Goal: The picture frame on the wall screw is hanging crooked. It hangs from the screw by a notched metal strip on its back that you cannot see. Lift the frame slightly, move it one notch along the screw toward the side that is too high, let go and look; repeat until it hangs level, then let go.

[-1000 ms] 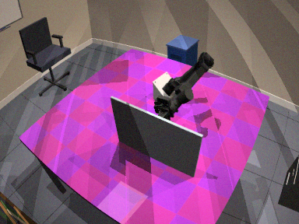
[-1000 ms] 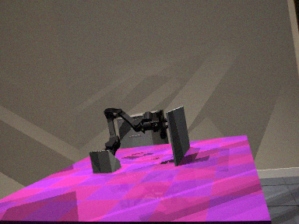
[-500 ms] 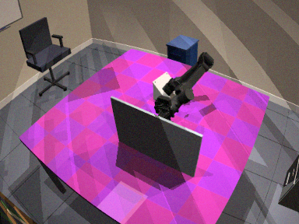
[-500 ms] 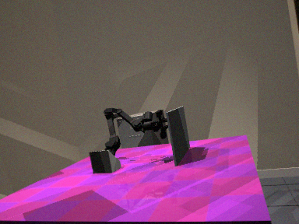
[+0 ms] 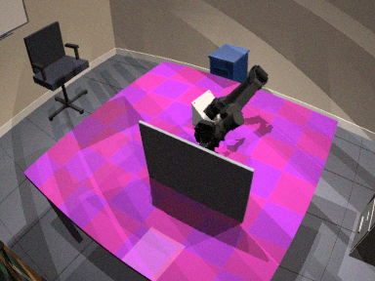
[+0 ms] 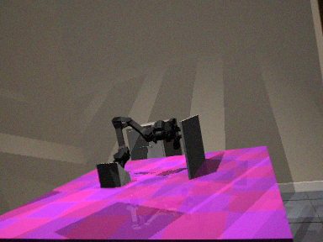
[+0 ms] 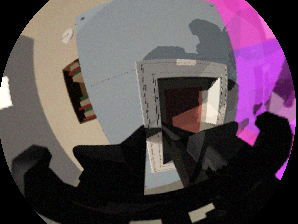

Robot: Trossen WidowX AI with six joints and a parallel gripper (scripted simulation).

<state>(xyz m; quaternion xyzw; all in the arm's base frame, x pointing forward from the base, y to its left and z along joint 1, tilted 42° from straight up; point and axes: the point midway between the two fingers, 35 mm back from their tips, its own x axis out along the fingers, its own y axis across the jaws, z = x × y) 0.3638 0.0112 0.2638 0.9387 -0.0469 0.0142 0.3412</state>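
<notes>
My gripper tip is 1 cm short of the picture frame, 1 cm to the right of it and 5 cm above it. The rest, counted from my gripper tip: grey wall panel: 2 cm ahead, 7 cm below.
</notes>
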